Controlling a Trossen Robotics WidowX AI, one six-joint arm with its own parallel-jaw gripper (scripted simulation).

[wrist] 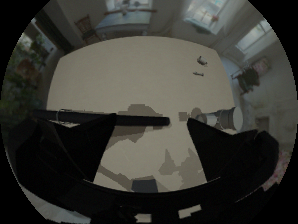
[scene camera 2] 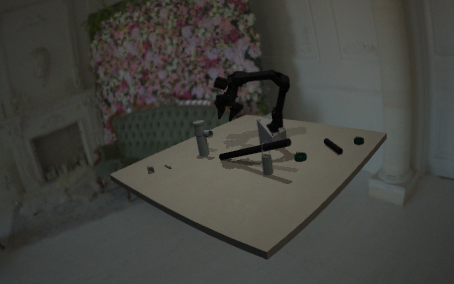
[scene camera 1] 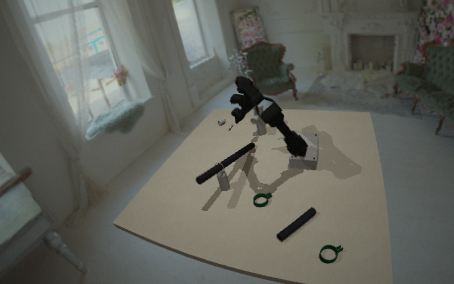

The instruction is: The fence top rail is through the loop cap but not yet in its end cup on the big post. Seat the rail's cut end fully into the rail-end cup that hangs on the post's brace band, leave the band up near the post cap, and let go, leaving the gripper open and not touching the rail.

Labels:
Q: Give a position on a black top rail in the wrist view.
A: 67, 117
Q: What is my gripper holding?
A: Nothing.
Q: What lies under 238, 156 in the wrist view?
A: My gripper.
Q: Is my gripper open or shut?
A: Open.

